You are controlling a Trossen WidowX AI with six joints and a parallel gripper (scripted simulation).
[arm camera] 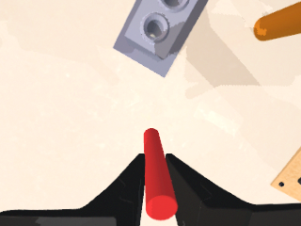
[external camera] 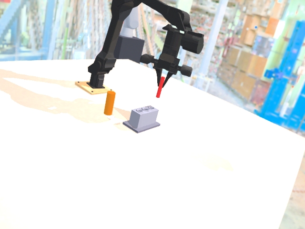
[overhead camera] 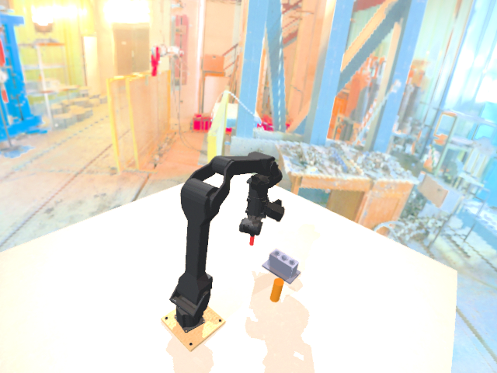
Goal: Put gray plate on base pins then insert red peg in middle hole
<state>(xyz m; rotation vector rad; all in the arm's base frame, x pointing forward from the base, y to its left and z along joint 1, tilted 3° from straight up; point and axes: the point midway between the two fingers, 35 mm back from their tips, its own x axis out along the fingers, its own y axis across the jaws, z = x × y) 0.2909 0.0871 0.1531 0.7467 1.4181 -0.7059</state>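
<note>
The gray plate is 100 mm to the right of my gripper tip, 70 mm below it and 60 mm ahead of it. Round my gripper tip: red peg right at my gripper tip; then orange cylinder 180 mm to the right, 70 mm below, 50 mm behind; then base 100 mm to the right, 100 mm below, 60 mm ahead.
</note>
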